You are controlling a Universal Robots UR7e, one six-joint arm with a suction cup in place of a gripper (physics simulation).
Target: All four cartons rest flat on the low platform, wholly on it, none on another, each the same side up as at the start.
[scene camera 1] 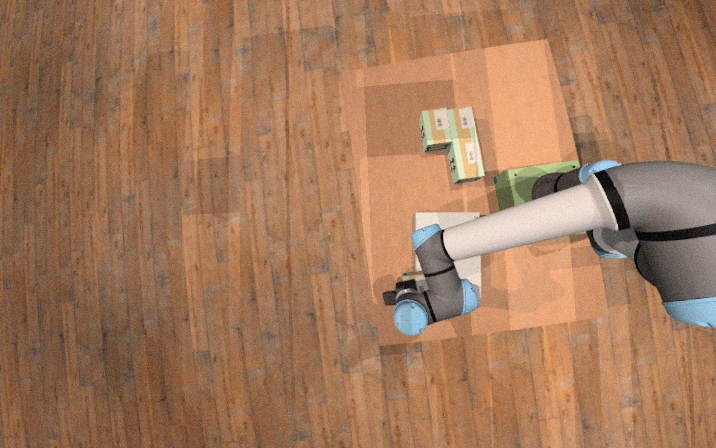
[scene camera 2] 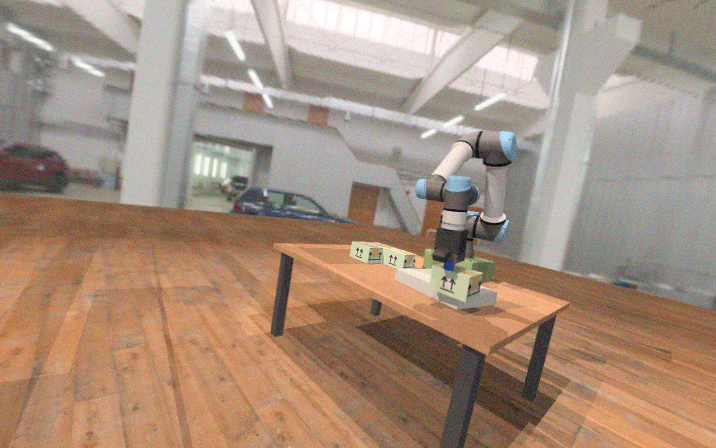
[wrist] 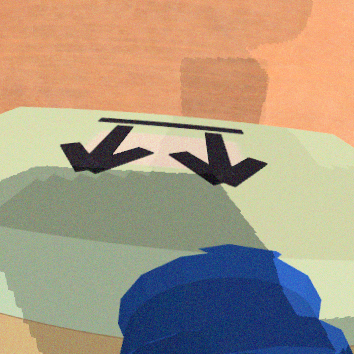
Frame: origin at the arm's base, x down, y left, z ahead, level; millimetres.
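Seen in the pictures: hand, its tool point: [scene camera 2: 446, 272] [wrist: 232, 263].
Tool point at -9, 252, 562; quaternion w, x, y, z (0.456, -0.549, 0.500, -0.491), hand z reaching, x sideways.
Note:
A point is followed by its place in that frame, as x, y, z.
My suction cup [scene camera 2: 448, 265] [wrist: 225, 302] is pressed on the top of a pale green carton [scene camera 2: 455, 285] @(19, 297, 573) [wrist: 288, 197] @(-1, 242, 574) [scene camera 1: 410, 276] @(-23, 204, 548) with two black arrows on its side, and holds it. The carton is upright at the near corner of the low grey platform [scene camera 2: 413, 278] @(68, 84, 496) [scene camera 1: 445, 220] @(60, 28, 374). It sits on the platform or just above it; I cannot tell whether it touches. It seems to reach a little past the platform's edge. In the overhead view the arm hides most of it. Three more cartons [scene camera 1: 434, 129] @(25, -319, 361) [scene camera 1: 463, 120] @(25, -336, 246) [scene camera 1: 468, 159] @(25, -182, 258) [scene camera 2: 366, 252] @(56, -281, 397) lie in an L-shaped cluster on the table.
The wooden table [scene camera 1: 522, 96] @(108, -436, -53) [scene camera 2: 329, 260] @(108, -335, 580) stands on dark legs on a plank floor. The arm's green base block [scene camera 1: 513, 185] @(-2, -55, 131) [scene camera 2: 483, 265] @(16, 150, 22) sits by the platform, and the forearm [scene camera 1: 522, 224] @(-433, 76, 385) crosses over the platform.

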